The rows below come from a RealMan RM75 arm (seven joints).
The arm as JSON. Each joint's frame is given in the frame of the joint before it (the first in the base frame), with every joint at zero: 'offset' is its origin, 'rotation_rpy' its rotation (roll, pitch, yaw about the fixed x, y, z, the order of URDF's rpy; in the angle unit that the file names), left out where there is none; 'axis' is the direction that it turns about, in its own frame. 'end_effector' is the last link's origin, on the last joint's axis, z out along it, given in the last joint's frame.
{
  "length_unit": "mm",
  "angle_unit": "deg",
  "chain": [
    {
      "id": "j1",
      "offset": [
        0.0,
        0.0,
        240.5
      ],
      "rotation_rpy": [
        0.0,
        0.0,
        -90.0
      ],
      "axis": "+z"
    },
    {
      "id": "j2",
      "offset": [
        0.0,
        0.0,
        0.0
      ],
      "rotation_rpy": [
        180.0,
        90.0,
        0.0
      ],
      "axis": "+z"
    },
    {
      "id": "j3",
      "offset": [
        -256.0,
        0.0,
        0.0
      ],
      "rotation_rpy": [
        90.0,
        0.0,
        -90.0
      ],
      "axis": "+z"
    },
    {
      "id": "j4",
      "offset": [
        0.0,
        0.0,
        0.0
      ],
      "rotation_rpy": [
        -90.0,
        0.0,
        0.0
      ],
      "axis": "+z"
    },
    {
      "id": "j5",
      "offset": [
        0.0,
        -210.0,
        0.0
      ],
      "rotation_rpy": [
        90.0,
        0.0,
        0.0
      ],
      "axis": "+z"
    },
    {
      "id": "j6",
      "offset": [
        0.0,
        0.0,
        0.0
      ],
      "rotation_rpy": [
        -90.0,
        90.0,
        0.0
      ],
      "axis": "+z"
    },
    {
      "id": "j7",
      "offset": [
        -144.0,
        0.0,
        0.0
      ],
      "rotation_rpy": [
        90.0,
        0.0,
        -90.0
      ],
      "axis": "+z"
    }
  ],
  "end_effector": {
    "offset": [
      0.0,
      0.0,
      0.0
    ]
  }
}
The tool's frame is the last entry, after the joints.
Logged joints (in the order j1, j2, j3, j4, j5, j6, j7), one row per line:
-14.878 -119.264 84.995 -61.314 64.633 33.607 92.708
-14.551 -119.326 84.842 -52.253 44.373 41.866 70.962
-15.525 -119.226 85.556 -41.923 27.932 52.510 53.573
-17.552 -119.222 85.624 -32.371 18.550 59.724 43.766
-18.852 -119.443 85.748 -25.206 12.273 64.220 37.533
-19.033 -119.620 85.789 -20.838 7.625 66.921 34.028
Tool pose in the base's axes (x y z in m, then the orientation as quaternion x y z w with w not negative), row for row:
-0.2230 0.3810 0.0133 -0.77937 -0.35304 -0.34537 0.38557
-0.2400 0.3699 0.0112 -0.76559 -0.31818 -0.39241 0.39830
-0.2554 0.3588 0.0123 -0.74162 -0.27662 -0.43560 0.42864
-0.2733 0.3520 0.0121 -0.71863 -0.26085 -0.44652 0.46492
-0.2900 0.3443 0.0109 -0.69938 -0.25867 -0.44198 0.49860
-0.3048 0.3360 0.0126 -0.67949 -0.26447 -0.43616 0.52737
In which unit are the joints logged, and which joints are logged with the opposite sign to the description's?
The joints are logged in degrees. Opposite sign: j4, j7.
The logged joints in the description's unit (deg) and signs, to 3 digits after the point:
-14.878 -119.264 84.995 61.314 64.633 33.607 -92.708
-14.551 -119.326 84.842 52.253 44.373 41.866 -70.962
-15.525 -119.226 85.556 41.923 27.932 52.510 -53.573
-17.552 -119.222 85.624 32.371 18.550 59.724 -43.766
-18.852 -119.443 85.748 25.206 12.273 64.220 -37.533
-19.033 -119.620 85.789 20.838 7.625 66.921 -34.028

